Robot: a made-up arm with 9 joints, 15 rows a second.
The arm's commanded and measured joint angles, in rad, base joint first. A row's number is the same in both.
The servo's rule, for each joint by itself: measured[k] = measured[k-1] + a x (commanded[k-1-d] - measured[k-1]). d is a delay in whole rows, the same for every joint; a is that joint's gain. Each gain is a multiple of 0.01, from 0.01 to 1. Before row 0 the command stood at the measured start. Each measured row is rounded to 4 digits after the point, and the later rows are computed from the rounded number. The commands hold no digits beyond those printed.
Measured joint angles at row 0:
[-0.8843, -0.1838, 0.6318, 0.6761, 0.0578, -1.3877, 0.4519, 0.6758, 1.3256]
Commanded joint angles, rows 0 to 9:
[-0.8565, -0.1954, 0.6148, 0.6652, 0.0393, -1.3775, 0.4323, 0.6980, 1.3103]
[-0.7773, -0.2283, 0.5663, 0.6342, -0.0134, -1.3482, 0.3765, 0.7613, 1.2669]
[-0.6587, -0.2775, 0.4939, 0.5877, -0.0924, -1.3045, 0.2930, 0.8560, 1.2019]
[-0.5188, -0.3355, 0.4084, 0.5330, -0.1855, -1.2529, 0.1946, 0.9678, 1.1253]
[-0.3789, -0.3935, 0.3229, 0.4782, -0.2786, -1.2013, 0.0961, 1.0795, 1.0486]
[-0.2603, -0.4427, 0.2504, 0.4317, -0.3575, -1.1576, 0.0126, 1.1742, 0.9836]
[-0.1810, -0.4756, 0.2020, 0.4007, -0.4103, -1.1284, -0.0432, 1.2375, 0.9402]
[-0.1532, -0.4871, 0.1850, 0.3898, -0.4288, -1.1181, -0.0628, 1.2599, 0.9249]
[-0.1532, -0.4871, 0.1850, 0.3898, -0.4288, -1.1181, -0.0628, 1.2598, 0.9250]
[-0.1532, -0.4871, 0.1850, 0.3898, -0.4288, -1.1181, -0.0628, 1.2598, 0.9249]
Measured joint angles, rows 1 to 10:
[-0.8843, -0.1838, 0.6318, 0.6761, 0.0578, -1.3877, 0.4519, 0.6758, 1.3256]
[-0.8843, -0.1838, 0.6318, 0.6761, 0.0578, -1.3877, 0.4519, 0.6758, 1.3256]
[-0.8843, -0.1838, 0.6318, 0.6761, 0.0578, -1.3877, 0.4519, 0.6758, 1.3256]
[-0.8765, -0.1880, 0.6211, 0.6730, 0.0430, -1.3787, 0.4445, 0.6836, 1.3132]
[-0.8487, -0.2025, 0.5866, 0.6621, -0.0021, -1.3519, 0.4187, 0.7108, 1.2757]
[-0.7955, -0.2295, 0.5282, 0.6413, -0.0743, -1.3102, 0.3709, 0.7616, 1.2159]
[-0.7180, -0.2677, 0.4527, 0.6110, -0.1633, -1.2598, 0.3039, 0.8338, 1.1425]
[-0.6231, -0.3130, 0.3709, 0.5738, -0.2555, -1.2083, 0.2249, 0.9198, 1.0664]
[-0.5215, -0.3597, 0.2950, 0.5340, -0.3371, -1.1637, 0.1442, 1.0088, 0.9993]
[-0.4262, -0.4014, 0.2364, 0.4967, -0.3957, -1.1326, 0.0730, 1.0888, 0.9514]
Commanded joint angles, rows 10 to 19:
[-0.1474, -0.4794, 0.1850, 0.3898, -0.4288, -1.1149, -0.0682, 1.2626, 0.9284]
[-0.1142, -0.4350, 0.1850, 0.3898, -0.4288, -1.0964, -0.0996, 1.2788, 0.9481]
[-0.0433, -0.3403, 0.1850, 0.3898, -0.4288, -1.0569, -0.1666, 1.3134, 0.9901]
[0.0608, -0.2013, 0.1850, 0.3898, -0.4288, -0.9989, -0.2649, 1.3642, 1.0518]
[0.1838, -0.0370, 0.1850, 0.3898, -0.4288, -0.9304, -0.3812, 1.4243, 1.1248]
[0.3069, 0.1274, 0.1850, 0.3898, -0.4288, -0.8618, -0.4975, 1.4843, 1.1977]
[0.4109, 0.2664, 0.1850, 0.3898, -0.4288, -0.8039, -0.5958, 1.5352, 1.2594]
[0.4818, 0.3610, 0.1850, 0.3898, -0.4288, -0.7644, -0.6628, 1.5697, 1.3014]
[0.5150, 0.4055, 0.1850, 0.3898, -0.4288, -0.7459, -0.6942, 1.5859, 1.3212]
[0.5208, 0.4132, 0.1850, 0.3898, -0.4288, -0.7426, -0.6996, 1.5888, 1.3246]
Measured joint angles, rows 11 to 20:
[-0.3498, -0.4323, 0.2040, 0.4668, -0.4222, -1.1198, 0.0214, 1.1487, 0.9299]
[-0.2948, -0.4520, 0.1920, 0.4452, -0.4275, -1.1183, -0.0106, 1.1876, 0.9259]
[-0.2552, -0.4646, 0.1876, 0.4297, -0.4285, -1.1181, -0.0304, 1.2129, 0.9251]
[-0.2250, -0.4699, 0.1860, 0.4185, -0.4287, -1.1153, -0.0448, 1.2303, 0.9278]
[-0.1940, -0.4573, 0.1854, 0.4105, -0.4288, -1.0987, -0.0656, 1.2473, 0.9442]
[-0.1518, -0.4152, 0.1851, 0.4047, -0.4288, -1.0619, -0.1040, 1.2704, 0.9814]
[-0.0923, -0.3382, 0.1850, 0.4005, -0.4288, -1.0065, -0.1651, 1.3032, 1.0384]
[-0.0150, -0.2298, 0.1850, 0.3975, -0.4288, -0.9395, -0.2472, 1.3456, 1.1084]
[0.0751, -0.1012, 0.1850, 0.3953, -0.4288, -0.8711, -0.3423, 1.3941, 1.1807]
[0.1691, 0.0311, 0.1850, 0.3938, -0.4288, -0.8120, -0.4386, 1.4435, 1.2444]

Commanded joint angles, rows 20 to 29:
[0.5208, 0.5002, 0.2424, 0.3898, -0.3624, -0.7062, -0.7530, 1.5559, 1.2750]
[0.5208, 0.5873, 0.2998, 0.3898, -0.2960, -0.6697, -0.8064, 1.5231, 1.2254]
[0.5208, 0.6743, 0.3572, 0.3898, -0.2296, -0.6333, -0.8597, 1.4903, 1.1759]
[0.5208, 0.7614, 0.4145, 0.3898, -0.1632, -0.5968, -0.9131, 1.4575, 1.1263]
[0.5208, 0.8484, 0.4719, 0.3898, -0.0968, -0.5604, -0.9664, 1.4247, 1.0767]
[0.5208, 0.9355, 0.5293, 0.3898, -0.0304, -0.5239, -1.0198, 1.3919, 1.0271]
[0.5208, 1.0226, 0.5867, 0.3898, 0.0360, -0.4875, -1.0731, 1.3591, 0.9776]
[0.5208, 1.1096, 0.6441, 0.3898, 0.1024, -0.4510, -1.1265, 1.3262, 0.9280]
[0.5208, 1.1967, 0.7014, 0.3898, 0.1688, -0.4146, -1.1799, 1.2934, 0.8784]
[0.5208, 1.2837, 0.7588, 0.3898, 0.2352, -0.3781, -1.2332, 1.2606, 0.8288]
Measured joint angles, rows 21 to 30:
[0.2567, 0.1499, 0.1850, 0.3927, -0.4288, -0.7701, -0.5238, 1.4877, 1.2906]
[0.3290, 0.2419, 0.1850, 0.3919, -0.4288, -0.7488, -0.5886, 1.5221, 1.3154]
[0.3827, 0.3036, 0.1850, 0.3913, -0.4288, -0.7433, -0.6308, 1.5454, 1.3229]
[0.4214, 0.3744, 0.2212, 0.3909, -0.3757, -0.7107, -0.6772, 1.5491, 1.2841]
[0.4492, 0.4510, 0.2707, 0.3906, -0.3119, -0.6746, -0.7263, 1.5400, 1.2366]
[0.4692, 0.5314, 0.3252, 0.3904, -0.2461, -0.6383, -0.7770, 1.5226, 1.1874]
[0.4836, 0.6142, 0.3815, 0.3902, -0.1798, -0.6018, -0.8287, 1.4998, 1.1379]
[0.4940, 0.6985, 0.4385, 0.3901, -0.1134, -0.5654, -0.8810, 1.4735, 1.0883]
[0.5015, 0.7838, 0.4957, 0.3900, -0.0470, -0.5289, -0.9337, 1.4449, 1.0387]
[0.5069, 0.8698, 0.5530, 0.3899, 0.0194, -0.4925, -0.9867, 1.4149, 0.9892]

